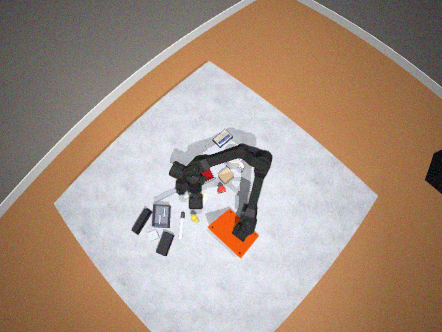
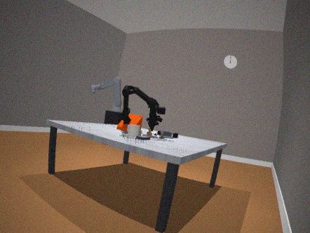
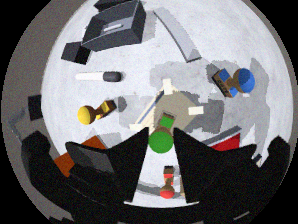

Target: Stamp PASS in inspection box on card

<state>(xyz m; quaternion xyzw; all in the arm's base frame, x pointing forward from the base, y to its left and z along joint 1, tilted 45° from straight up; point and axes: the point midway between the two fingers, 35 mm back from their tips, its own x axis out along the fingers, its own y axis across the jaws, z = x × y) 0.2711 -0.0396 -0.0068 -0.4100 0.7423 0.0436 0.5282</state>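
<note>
Right now my gripper tip is 2 cm above the green PASS stamp, 1 cm to the left of it and 1 cm past it. Also, from my gripper tip: cream card: 5 cm below; blue-knobbed stamp: 11 cm ahead, 3 cm to the right, 2 cm below; yellow stamp: 9 cm to the left, 6 cm behind, 2 cm below.
</note>
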